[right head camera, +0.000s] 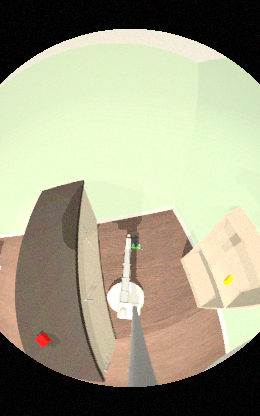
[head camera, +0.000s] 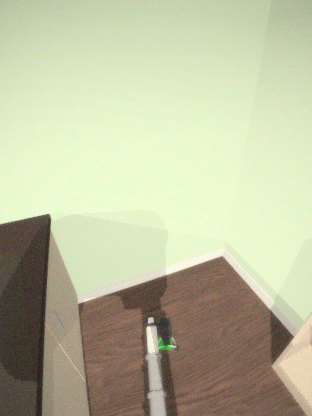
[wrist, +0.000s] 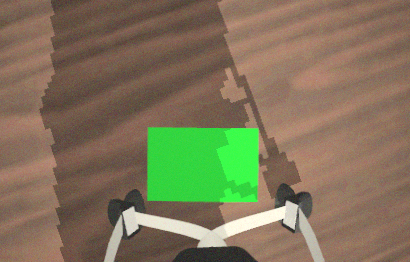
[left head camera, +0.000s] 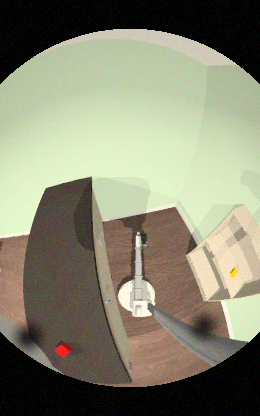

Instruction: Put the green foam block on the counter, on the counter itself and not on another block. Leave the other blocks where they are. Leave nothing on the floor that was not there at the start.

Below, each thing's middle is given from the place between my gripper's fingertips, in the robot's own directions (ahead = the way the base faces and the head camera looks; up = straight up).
Now: the green foam block [wrist: 184, 164] 4 cm ahead of my hand and 1 cm above it.
